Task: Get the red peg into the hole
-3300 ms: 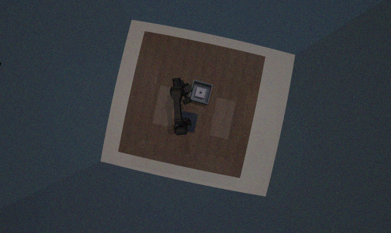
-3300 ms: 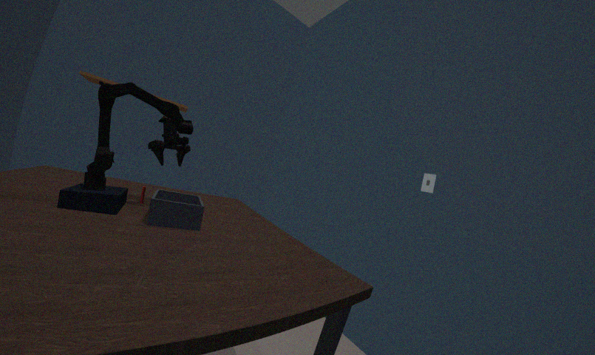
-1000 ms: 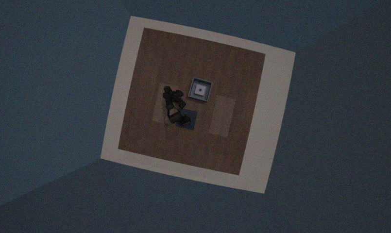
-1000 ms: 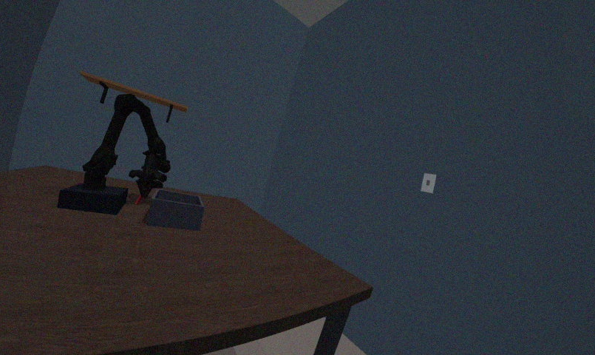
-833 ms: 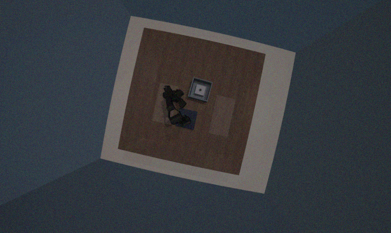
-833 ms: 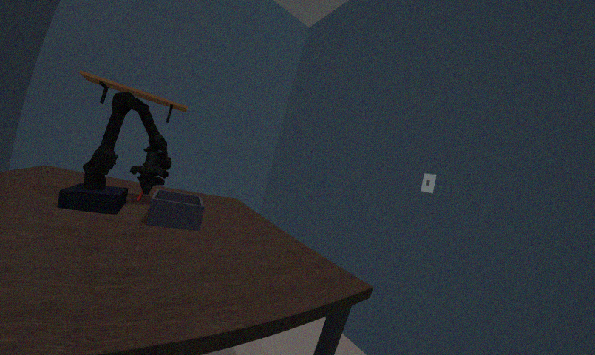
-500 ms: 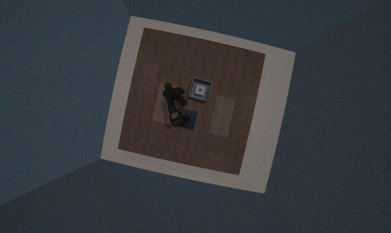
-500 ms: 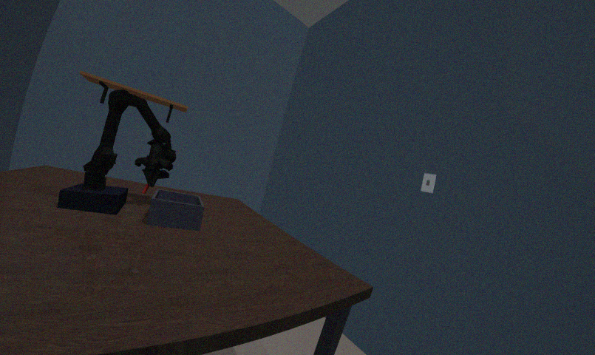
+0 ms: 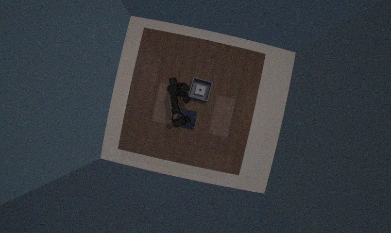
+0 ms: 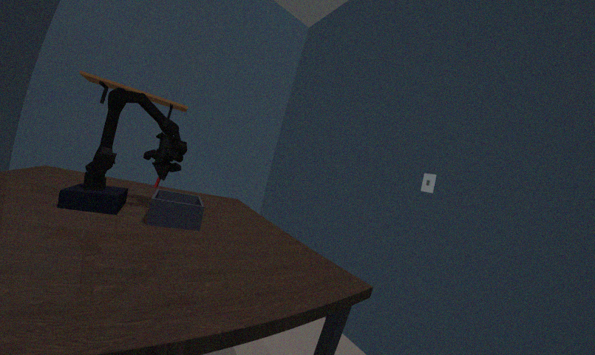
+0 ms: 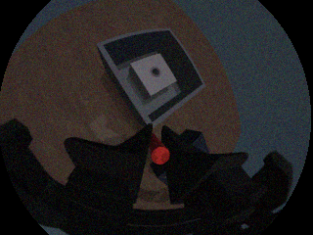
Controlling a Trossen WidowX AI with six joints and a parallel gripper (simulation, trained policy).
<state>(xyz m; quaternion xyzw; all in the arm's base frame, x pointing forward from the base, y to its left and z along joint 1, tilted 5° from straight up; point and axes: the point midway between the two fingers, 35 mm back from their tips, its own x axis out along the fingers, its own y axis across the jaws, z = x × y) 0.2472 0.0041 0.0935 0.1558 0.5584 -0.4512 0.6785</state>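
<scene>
The pale plate lies 6 cm ahead of my gripper tip, 11 cm to the right of it and 10 cm below it. Also, from my gripper tip: grey box (6 cm ahead, 11 cm to the right, 11 cm below); then red peg (1 cm behind, 2 cm to the left).
</scene>
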